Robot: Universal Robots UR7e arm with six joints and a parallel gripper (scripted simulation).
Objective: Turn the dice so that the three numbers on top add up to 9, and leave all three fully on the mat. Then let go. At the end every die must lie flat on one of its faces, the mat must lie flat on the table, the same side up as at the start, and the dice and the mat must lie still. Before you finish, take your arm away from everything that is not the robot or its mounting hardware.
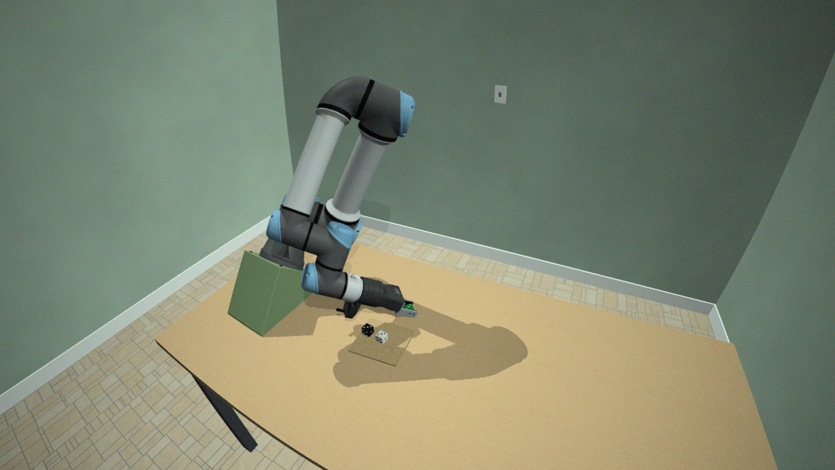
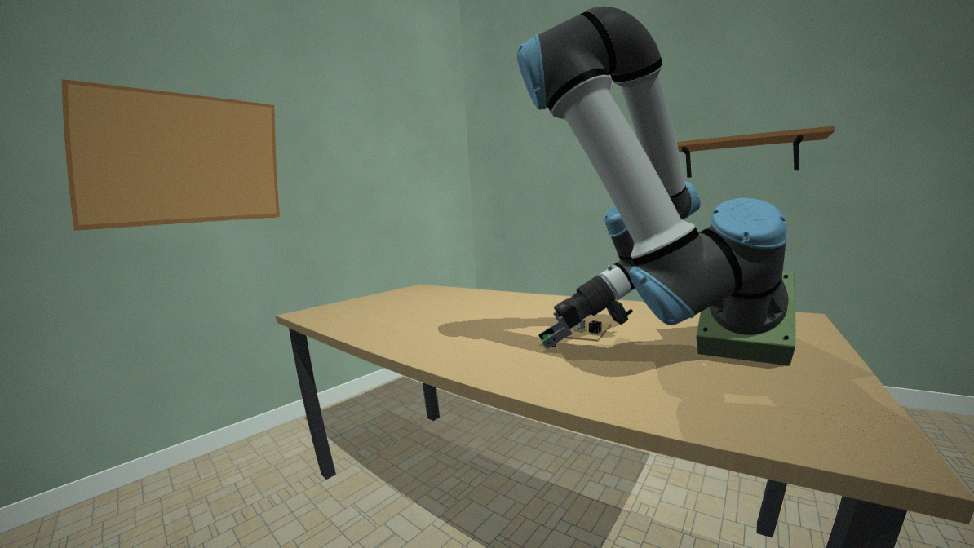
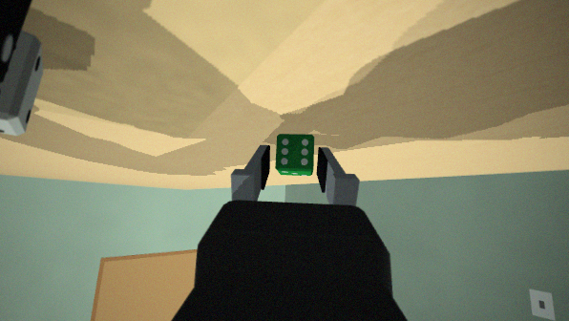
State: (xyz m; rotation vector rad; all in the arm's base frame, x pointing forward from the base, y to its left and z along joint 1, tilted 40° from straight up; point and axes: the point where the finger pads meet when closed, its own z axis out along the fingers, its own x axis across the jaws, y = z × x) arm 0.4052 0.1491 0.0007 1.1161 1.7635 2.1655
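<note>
Right now the green die is 1 cm below my hand. The rest, counted from my hand: white die 1 cm behind, 14 cm to the right; black die 6 cm behind, 13 cm to the right; tan mat 1 cm behind, 14 cm to the right, 2 cm below.
</note>
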